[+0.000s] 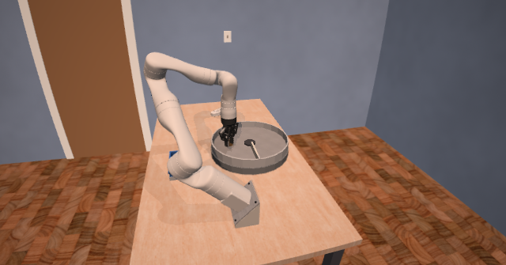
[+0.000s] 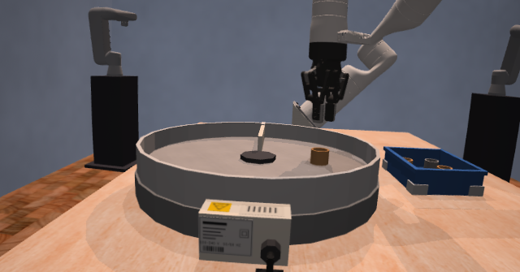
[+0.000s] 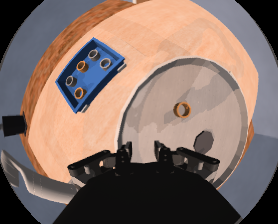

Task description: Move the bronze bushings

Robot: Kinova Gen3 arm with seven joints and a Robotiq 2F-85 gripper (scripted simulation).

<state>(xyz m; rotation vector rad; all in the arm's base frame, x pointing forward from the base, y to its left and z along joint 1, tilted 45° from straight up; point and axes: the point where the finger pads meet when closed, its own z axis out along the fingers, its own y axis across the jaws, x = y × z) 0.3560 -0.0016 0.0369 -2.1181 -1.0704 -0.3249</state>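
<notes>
Now: hand 230 mm to the right of the blue crate, 110 mm above it and 10 mm past it. Also, from my hand: grey turntable disc 120 mm to the right, 100 mm ahead, 80 mm below.
</notes>
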